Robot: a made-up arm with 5 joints.
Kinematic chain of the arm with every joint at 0, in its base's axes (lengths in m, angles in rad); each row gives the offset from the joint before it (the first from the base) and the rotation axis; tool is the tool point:
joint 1: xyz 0 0 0.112 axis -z
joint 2: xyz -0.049 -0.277 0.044 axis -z
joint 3: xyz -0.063 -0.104 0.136 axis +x
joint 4: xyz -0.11 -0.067 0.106 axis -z
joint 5: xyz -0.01 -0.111 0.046 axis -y
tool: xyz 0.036 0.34 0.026
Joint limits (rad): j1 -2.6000..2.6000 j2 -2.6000..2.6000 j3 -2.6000..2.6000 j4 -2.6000..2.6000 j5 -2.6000..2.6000
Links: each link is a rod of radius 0.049 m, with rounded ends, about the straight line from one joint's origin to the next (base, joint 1, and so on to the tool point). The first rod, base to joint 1, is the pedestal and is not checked.
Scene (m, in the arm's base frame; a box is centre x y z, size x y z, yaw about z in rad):
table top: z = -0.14
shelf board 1: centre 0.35 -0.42 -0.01 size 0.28 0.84 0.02 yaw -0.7
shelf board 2: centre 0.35 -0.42 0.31 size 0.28 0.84 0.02 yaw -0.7
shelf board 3: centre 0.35 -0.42 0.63 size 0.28 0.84 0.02 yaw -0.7
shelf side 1: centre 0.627 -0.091 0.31 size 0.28 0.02 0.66 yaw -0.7
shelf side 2: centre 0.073 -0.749 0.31 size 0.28 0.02 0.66 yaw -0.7
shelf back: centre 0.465 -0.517 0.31 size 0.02 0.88 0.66 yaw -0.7
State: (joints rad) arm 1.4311 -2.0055 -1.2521 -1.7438 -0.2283
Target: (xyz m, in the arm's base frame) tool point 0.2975 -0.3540 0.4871
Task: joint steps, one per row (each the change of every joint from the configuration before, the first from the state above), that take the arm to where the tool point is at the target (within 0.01 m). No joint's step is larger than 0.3 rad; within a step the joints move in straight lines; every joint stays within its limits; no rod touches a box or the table.
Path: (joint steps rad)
1: -0.2689 -0.1486 0.2700 -0.1473 -0.0365
2: -0.2688 -0.1487 0.2700 -0.1472 -0.0365
3: -0.2689 -0.1486 0.2699 -0.1473 -0.0365
4: -0.2689 -0.1486 0.2700 -0.1473 -0.0365

